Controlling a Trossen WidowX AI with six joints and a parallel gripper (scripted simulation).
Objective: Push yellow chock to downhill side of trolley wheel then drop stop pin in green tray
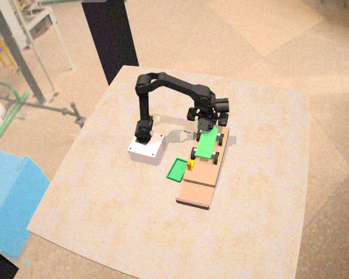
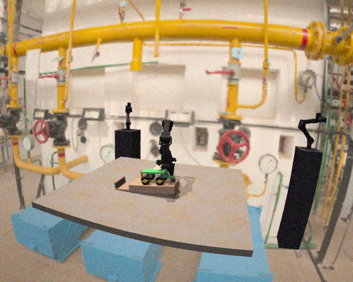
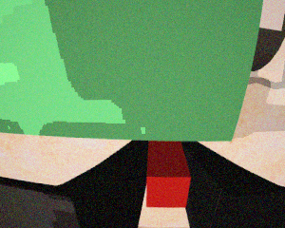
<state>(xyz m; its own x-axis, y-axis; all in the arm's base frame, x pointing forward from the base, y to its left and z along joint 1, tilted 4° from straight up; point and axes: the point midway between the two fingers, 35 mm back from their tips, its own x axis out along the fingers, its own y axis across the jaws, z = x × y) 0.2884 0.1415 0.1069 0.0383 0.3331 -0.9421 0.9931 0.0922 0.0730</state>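
My gripper tip is 80 mm past the green tray, 220 mm to the left of it and 140 mm above it. Also, from my gripper tip: red-headed stop pin: right at my gripper tip; wooden ramp: 30 mm ahead, 120 mm to the right, 90 mm below; trolley: 30 mm ahead, 110 mm to the right, 20 mm below.
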